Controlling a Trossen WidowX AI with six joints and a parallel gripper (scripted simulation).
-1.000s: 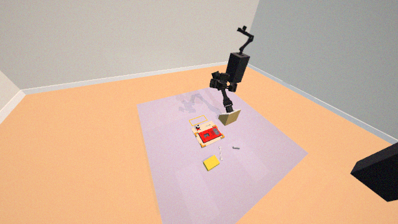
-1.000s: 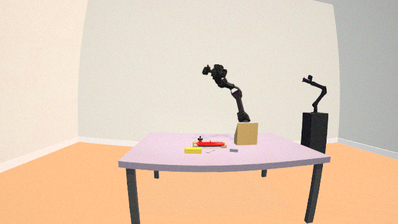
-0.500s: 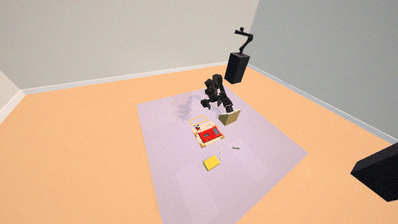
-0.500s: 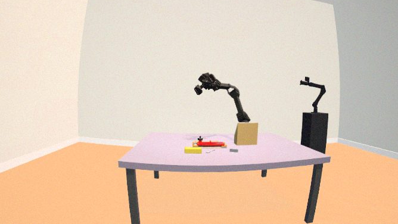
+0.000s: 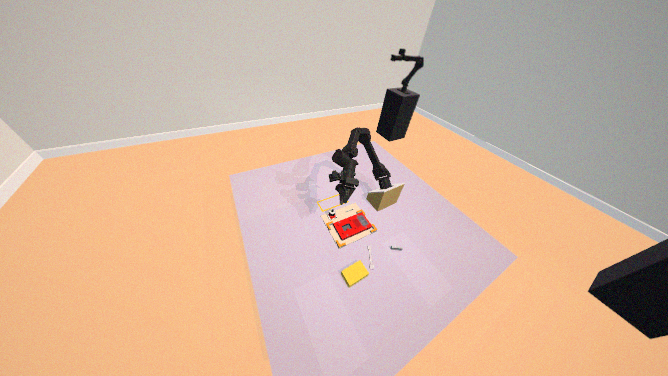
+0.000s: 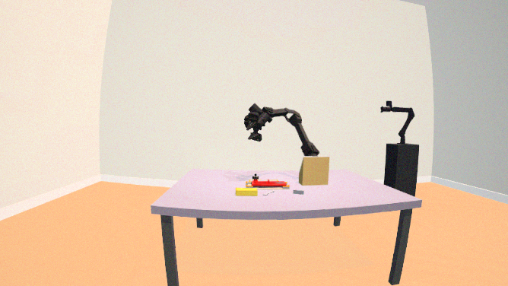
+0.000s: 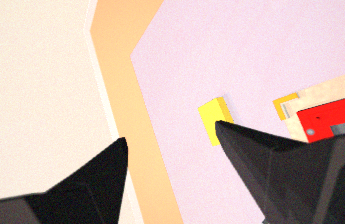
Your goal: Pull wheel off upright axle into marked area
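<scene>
My gripper tip is now 6 cm past the dark wheel, 15 cm to the left of it and 27 cm above it. From my gripper tip the other things lie so: yellow block 1 cm ahead, 19 cm to the left, 29 cm below; then grey piece 27 cm behind, 18 cm to the left, 30 cm below.
</scene>
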